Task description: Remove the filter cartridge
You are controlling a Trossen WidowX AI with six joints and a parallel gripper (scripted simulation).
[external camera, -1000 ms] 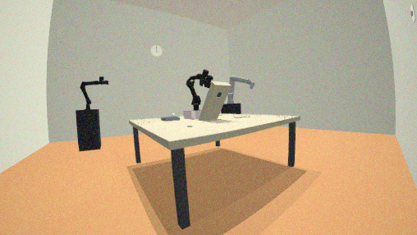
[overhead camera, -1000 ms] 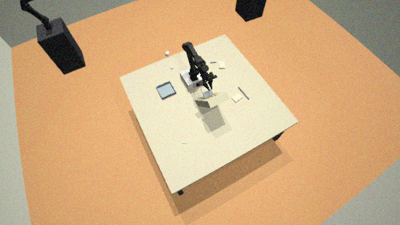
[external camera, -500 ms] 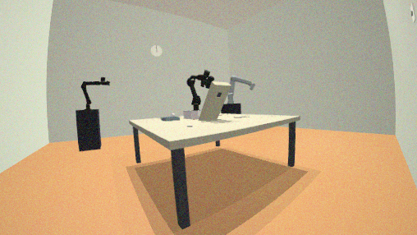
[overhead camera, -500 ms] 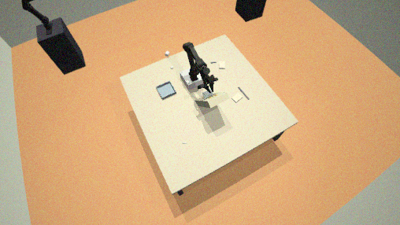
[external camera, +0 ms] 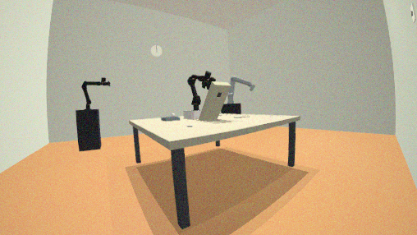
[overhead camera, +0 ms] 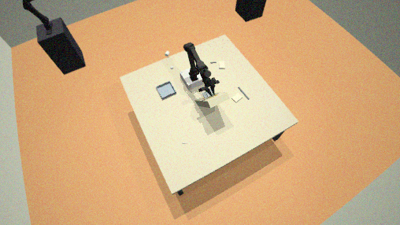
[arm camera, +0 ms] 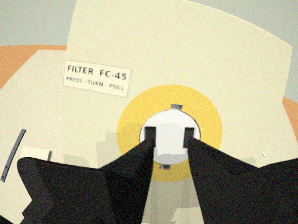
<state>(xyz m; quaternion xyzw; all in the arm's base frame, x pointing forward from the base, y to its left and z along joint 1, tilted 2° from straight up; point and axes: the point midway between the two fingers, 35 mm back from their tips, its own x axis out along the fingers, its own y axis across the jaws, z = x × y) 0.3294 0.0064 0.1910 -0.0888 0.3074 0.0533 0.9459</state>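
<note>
The white round filter cartridge is 20 mm ahead of my gripper tip and 20 mm below it. Also, from my gripper tip: service panel (20 mm behind, 90 mm below); blue-grey tray (400 mm behind, 300 mm to the right, 260 mm below).
</note>
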